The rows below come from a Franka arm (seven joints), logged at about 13 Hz.
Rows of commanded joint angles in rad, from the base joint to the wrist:
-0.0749, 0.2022, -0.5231, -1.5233, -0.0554, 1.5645, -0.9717
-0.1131, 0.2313, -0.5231, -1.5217, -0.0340, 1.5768, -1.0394
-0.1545, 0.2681, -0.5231, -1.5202, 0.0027, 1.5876, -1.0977
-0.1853, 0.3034, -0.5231, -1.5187, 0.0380, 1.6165, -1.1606
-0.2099, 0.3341, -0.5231, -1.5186, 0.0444, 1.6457, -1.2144
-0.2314, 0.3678, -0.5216, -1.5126, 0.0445, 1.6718, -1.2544
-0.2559, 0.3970, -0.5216, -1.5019, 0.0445, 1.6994, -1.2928
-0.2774, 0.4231, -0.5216, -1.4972, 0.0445, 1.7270, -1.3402
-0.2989, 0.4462, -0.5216, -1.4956, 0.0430, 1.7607, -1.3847
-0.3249, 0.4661, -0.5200, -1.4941, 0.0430, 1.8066, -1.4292
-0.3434, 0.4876, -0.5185, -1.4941, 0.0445, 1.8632, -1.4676
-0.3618, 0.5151, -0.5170, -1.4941, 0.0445, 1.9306, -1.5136
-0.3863, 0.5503, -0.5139, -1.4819, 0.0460, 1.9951, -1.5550
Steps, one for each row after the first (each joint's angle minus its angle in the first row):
-0.0382, 0.0291, 0.0000, 0.0016, 0.0214, 0.0123, -0.0677
-0.0796, 0.0659, 0.0000, 0.0031, 0.0581, 0.0231, -0.1260
-0.1104, 0.1012, 0.0000, 0.0046, 0.0934, 0.0520, -0.1889
-0.1350, 0.1319, 0.0000, 0.0047, 0.0998, 0.0812, -0.2427
-0.1565, 0.1656, 0.0015, 0.0107, 0.0999, 0.1073, -0.2827
-0.1810, 0.1948, 0.0015, 0.0214, 0.0999, 0.1349, -0.3211
-0.2025, 0.2209, 0.0015, 0.0261, 0.0999, 0.1625, -0.3685
-0.2240, 0.2440, 0.0015, 0.0277, 0.0984, 0.1962, -0.4130
-0.2500, 0.2639, 0.0031, 0.0292, 0.0984, 0.2421, -0.4575
-0.2685, 0.2854, 0.0046, 0.0292, 0.0999, 0.2987, -0.4959
-0.2869, 0.3129, 0.0061, 0.0292, 0.0999, 0.3661, -0.5419
-0.3114, 0.3481, 0.0092, 0.0414, 0.1014, 0.4306, -0.5833

